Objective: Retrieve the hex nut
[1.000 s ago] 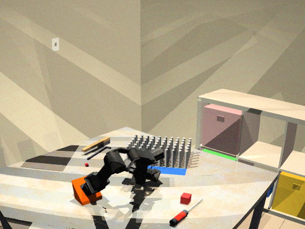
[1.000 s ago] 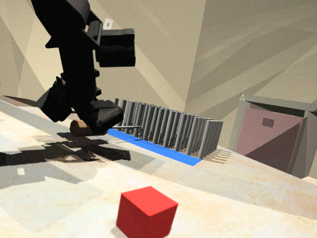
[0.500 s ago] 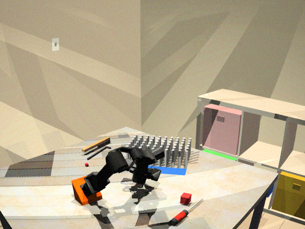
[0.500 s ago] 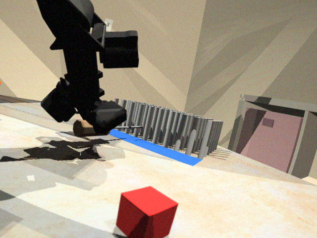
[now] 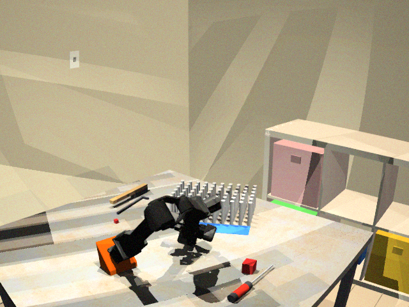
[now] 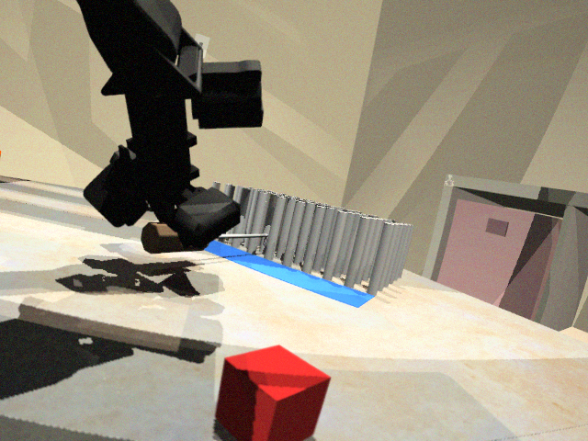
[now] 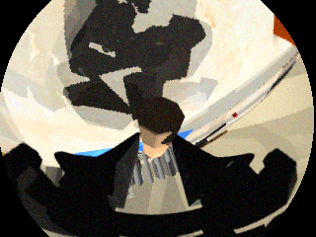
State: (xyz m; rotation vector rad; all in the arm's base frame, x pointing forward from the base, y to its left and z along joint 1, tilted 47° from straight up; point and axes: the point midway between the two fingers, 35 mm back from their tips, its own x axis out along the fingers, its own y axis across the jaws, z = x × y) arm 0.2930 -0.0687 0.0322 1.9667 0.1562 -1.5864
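The blue taped strip is 15 cm ahead of my gripper tip, 4 cm to the left of it and 4 cm below it. The rest, counted from my gripper tip: hook tool (9 cm ahead, 5 cm to the left, 1 cm below); tiny red cube (36 cm to the left, 10 cm behind, 3 cm below); hex nut (28 cm ahead, 16 cm to the left, 3 cm below).
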